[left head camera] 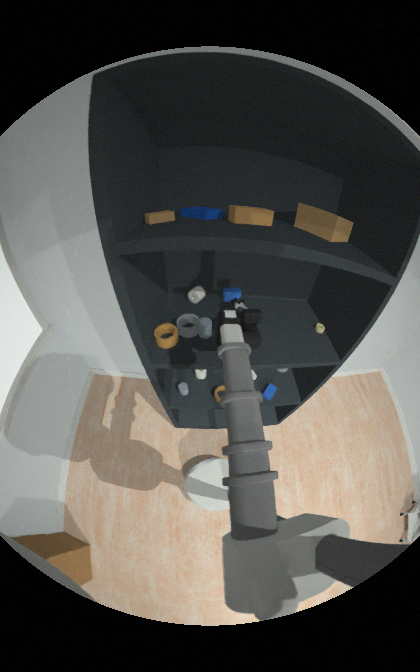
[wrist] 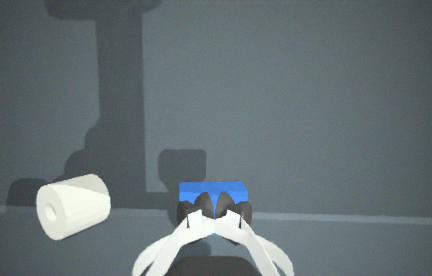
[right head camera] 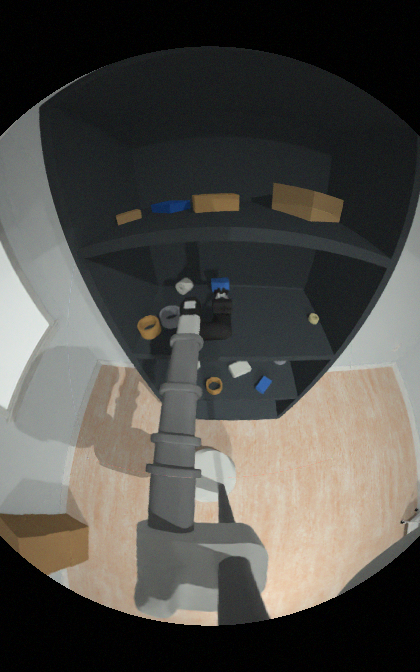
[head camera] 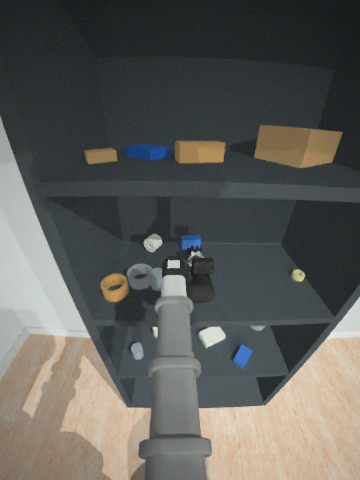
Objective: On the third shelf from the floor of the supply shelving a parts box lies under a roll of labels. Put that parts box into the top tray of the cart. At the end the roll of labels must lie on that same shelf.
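Places are measured from the robot's base along level axes (x ahead, y left, z up), in metres.
Where they show: gripper, between the fingertips: point(wrist: 214, 208) point(head camera: 194, 247).
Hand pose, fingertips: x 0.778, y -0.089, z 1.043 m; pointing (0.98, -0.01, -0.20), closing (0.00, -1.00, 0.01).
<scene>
Things, the pixels of their centre, and the offset from my fingertips. Level surfaces: height alone.
- blue parts box, middle of its body: point(wrist: 212, 207) point(head camera: 190, 242) dx +0.119, dy +0.003, dz -0.050 m
- third shelf, height of its surface: dz -0.080 m
- orange ring, middle of its body: point(head camera: 115, 287) dx -0.174, dy +0.309, dz -0.055 m
- grey ring, middle of its body: point(head camera: 140, 276) dx -0.113, dy +0.221, dz -0.056 m
- small yellow roll, middle of its body: point(head camera: 298, 275) dx -0.114, dy -0.442, dz -0.068 m
The blue parts box point(head camera: 191, 242) point(left head camera: 232, 293) point(right head camera: 220, 284) point(wrist: 214, 187) stands at the back of the third shelf point(head camera: 260, 300). The white roll of labels point(head camera: 153, 243) point(left head camera: 196, 294) point(right head camera: 184, 286) point(wrist: 75, 206) lies on its side on the same shelf, left of the box and apart from it. My gripper point(head camera: 195, 251) point(left head camera: 238, 303) point(right head camera: 221, 294) point(wrist: 214, 208) is in front of the box; its fingertips are almost together with nothing between them, and they hide the box's lower middle in the wrist view. Whether they touch the box I cannot tell.
An orange ring point(head camera: 115, 288), a grey ring point(head camera: 140, 276) and a grey cylinder point(left head camera: 205, 327) stand left of my arm. A small yellow roll point(head camera: 298, 275) lies at the right. Boxes stand on the shelf above point(head camera: 200, 188). A white wheeled thing point(left head camera: 414, 522), perhaps the cart, shows partly at the right edge.
</scene>
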